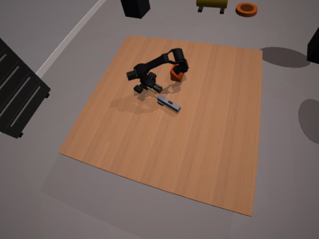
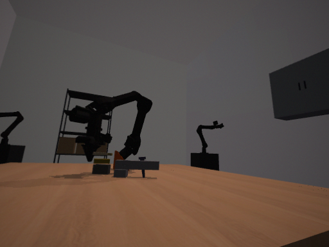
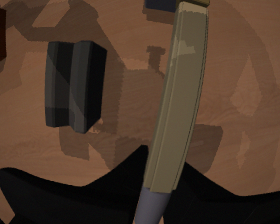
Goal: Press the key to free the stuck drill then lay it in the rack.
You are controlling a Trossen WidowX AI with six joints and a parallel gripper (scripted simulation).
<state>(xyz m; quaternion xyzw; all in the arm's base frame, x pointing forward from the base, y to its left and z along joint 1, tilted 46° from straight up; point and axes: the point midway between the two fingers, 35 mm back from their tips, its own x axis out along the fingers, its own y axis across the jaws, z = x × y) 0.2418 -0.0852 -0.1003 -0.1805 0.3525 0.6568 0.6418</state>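
Now: gripper tip 1 cm short of the olive drill, 4 cm to the right of it and 3 cm below it. Also, from my gripper tip: grey fixture block (5 cm ahead, 19 cm to the left, 1 cm below); then dark grey rack (6 cm behind, 5 cm to the left, 4 cm below); then dark key (5 cm ahead, 22 cm to the left).
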